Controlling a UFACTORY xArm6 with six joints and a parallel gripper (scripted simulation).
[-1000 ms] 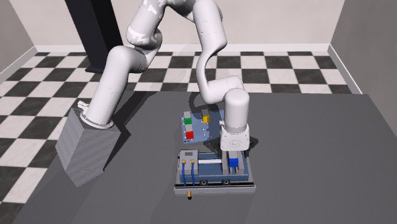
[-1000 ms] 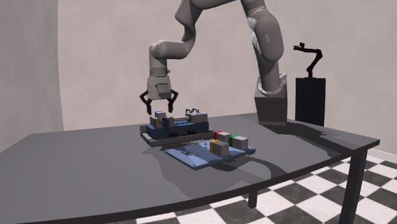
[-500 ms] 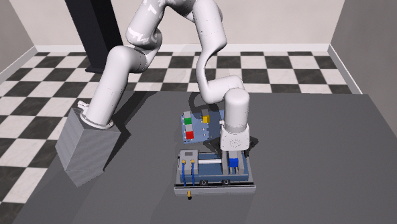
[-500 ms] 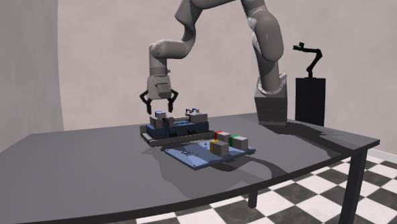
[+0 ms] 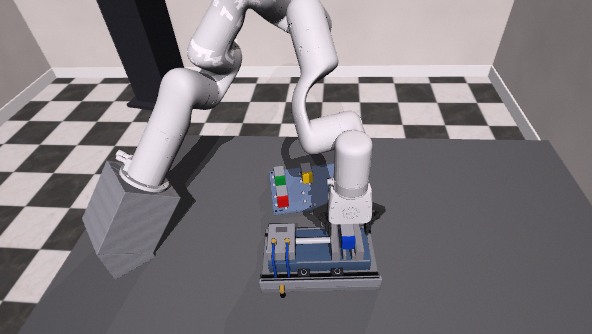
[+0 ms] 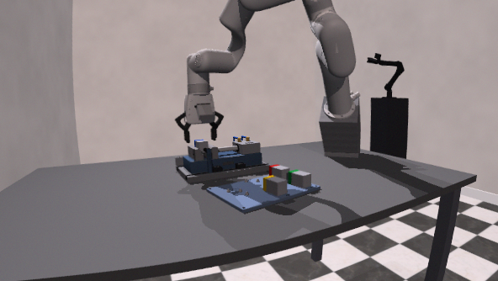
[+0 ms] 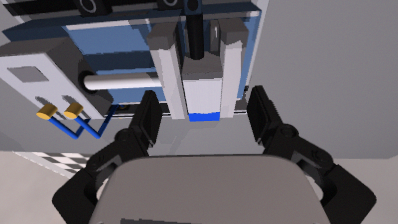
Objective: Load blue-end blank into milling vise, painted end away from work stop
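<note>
Now: the blue-ended blank 3 cm below my hand. From my hand the other things lie so: moving jaw 5 cm below, 3 cm behind, 1 cm to the right; hose block 16 cm behind, 5 cm to the right, 5 cm below; fixed jaw 5 cm below, 2 cm ahead, 1 cm to the left.
</note>
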